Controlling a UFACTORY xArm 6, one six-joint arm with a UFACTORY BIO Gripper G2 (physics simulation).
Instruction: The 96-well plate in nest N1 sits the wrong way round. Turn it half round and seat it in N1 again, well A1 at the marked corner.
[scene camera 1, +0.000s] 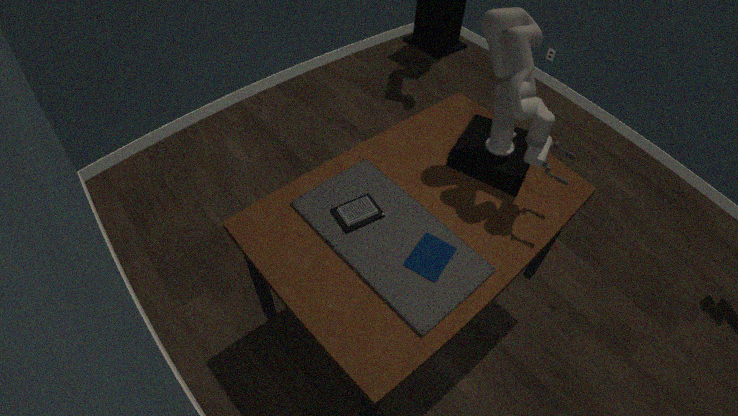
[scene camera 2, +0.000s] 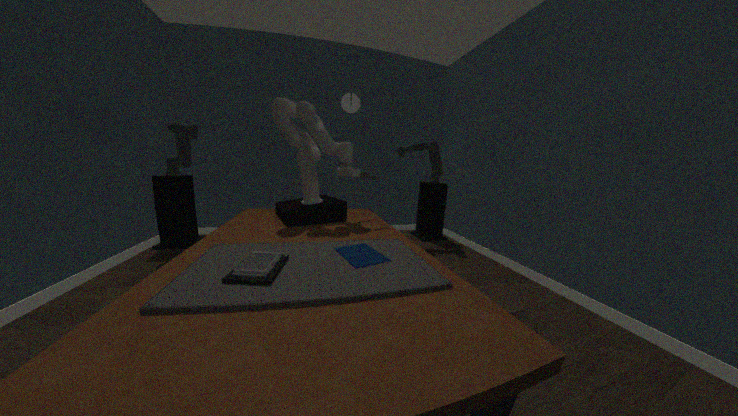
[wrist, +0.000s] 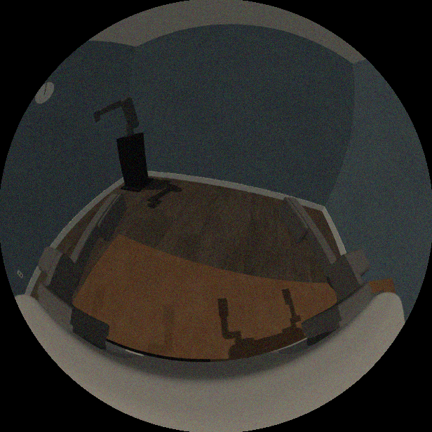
pale 96-well plate: scene camera 1; scene camera 2; not seen in the wrist view (out of frame)
same spot on pale 96-well plate: (scene camera 1: 362, 208) = (scene camera 2: 262, 258)
same spot on blue square pad: (scene camera 2: 361, 255) = (scene camera 1: 427, 258)
